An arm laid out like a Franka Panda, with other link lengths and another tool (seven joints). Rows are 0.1 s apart.
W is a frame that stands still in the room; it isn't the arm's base.
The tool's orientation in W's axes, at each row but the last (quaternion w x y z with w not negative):
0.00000, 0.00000, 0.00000, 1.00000
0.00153, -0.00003, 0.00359, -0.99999
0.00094, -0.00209, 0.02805, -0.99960
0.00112, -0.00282, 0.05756, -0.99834
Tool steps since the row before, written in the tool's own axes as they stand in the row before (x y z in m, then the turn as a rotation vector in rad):
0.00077, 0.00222, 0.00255, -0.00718, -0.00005, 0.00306
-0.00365, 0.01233, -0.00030, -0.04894, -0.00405, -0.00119
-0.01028, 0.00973, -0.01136, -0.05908, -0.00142, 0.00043
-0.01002, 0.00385, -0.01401, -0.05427, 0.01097, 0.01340
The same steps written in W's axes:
-0.00077, -0.00222, 0.00255, 0.00718, 0.00005, 0.00306
0.00369, -0.01232, -0.00039, 0.04893, 0.00421, -0.00116
0.01025, -0.00906, -0.01193, 0.05908, 0.00151, 0.00027
0.00995, -0.00219, -0.01441, 0.05437, -0.01230, 0.01175

